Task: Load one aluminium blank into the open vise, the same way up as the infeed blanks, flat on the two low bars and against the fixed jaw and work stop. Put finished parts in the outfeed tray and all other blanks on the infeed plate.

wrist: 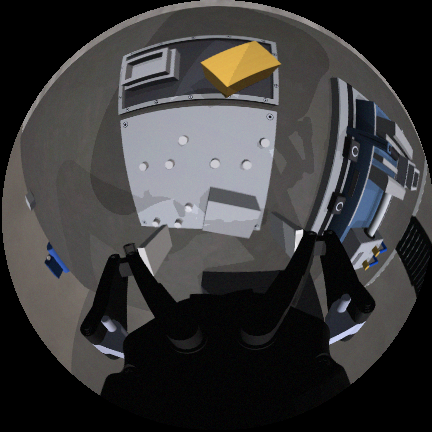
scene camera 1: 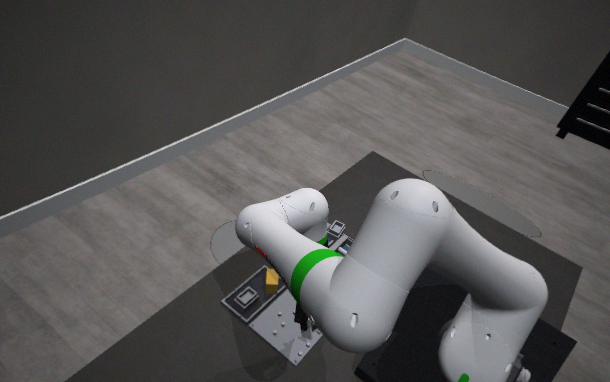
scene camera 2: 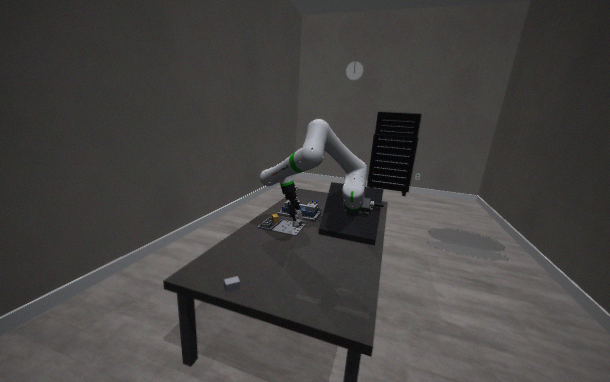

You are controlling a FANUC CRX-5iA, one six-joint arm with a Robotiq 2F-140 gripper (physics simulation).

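Where they show: gripper, fingertip midpoint: [wrist: 219,229] [scene camera 2: 299,222]; arm's base at its link origin: [scene camera 2: 354,205].
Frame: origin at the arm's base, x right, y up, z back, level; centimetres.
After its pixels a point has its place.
An aluminium blank [wrist: 230,216] @(z -37.2, x -8.5, y -14.4 cm) rests on the pegged infeed plate [wrist: 200,127] @(z -46.6, x -11.8, y -18.0 cm) [scene camera 1: 265,322] @(z -46.7, x -18.4, y -18.0 cm) near its lower right corner in the wrist view. My gripper [wrist: 219,229] @(z -35.0, x -9.8, y -14.7 cm) is open and empty, its fingers wide apart on either side of and short of the blank in that view. The blue vise [wrist: 376,207] @(z -40.1, x 15.6, y -12.8 cm) stands at the right; its bars and jaw gap are hard to make out. The outfeed tray [wrist: 173,100] @(z -50.3, x -14.6, y -17.6 cm) [scene camera 1: 234,311] @(z -55.4, x -21.9, y -17.6 cm) holds a grey pocketed part [wrist: 148,68] @(z -55.2, x -17.0, y -16.1 cm) [scene camera 1: 246,297] @(z -55.4, x -17.0, y -16.1 cm). A loose light grey block [scene camera 2: 232,283] @(z -40.9, x -83.1, y -15.5 cm) lies on the table near its front edge.
An orange block [wrist: 237,67] @(z -52.7, x -8.1, y -13.5 cm) [scene camera 1: 271,281] @(z -52.8, x -9.3, y -13.6 cm) [scene camera 2: 275,218] @(z -52.3, x -10.4, y -14.7 cm) stands in the outfeed tray beside the grey part. A dark base plate [scene camera 2: 350,231] @(z 0.6, x -12.6, y -13.3 cm) carries the arm. A blue object [wrist: 56,261] shows at the left of the wrist view. Pegs stand up from the infeed plate.
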